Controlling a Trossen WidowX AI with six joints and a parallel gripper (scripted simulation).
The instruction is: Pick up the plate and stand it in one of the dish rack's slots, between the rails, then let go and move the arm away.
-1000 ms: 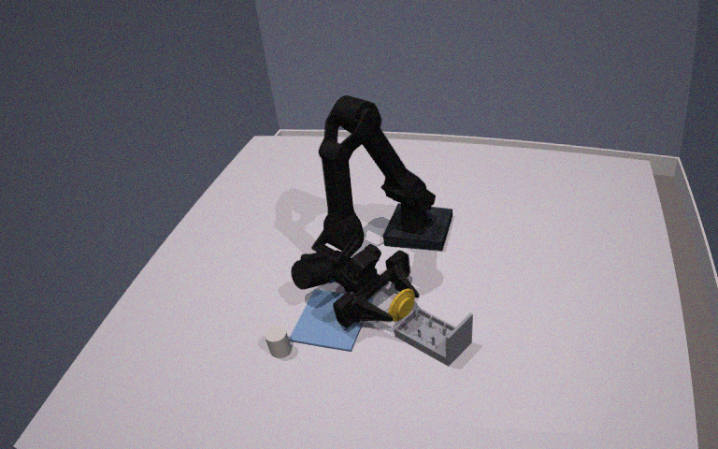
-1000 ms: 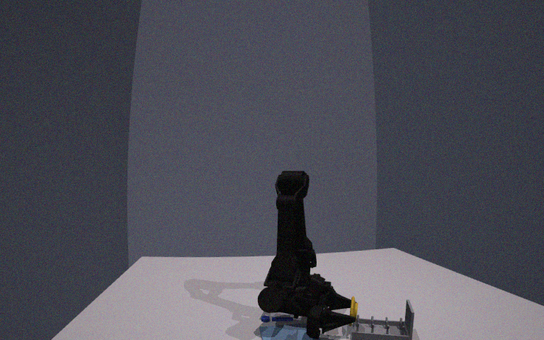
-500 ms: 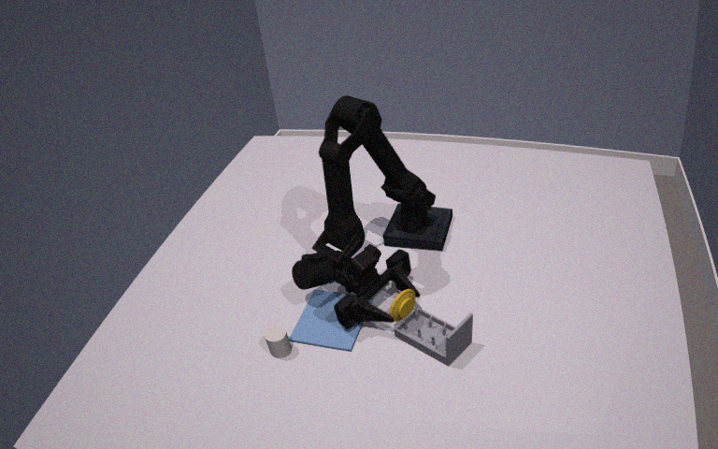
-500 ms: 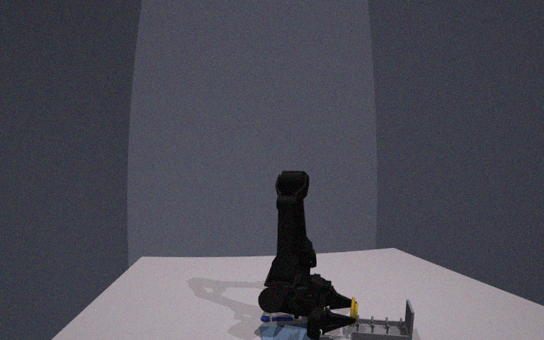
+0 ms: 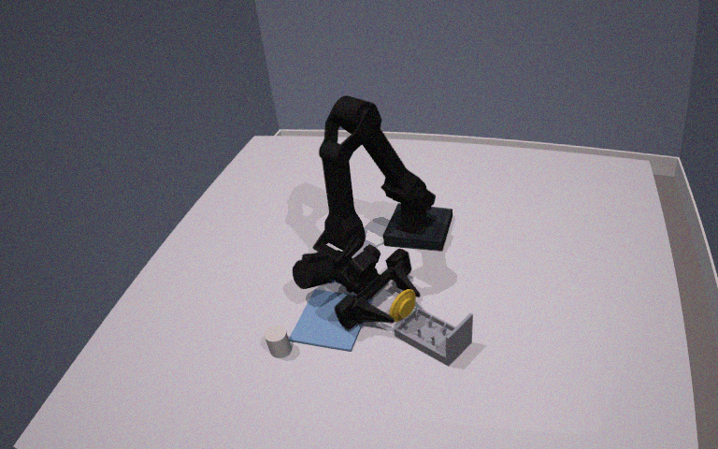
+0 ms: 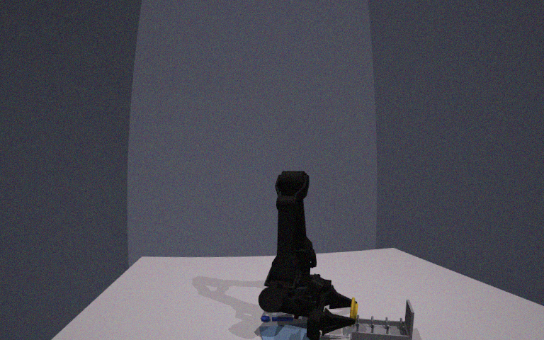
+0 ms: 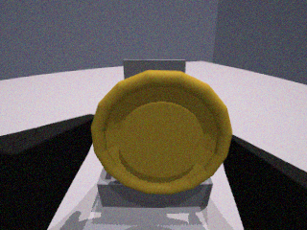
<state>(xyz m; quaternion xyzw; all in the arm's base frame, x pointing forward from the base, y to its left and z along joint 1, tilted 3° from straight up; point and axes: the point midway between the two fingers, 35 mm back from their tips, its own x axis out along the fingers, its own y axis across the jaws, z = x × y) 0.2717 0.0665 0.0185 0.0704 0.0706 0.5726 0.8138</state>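
Now: the grey dish rack 2 cm ahead of my gripper tip, 6 cm to the left of it and 3 cm below it. The rest, counted from my gripper tip: yellow plate (1 cm to the right); then light blue mat (3 cm ahead, 15 cm to the right, 5 cm below); then blue spoon (8 cm behind, 19 cm to the right, 5 cm below).
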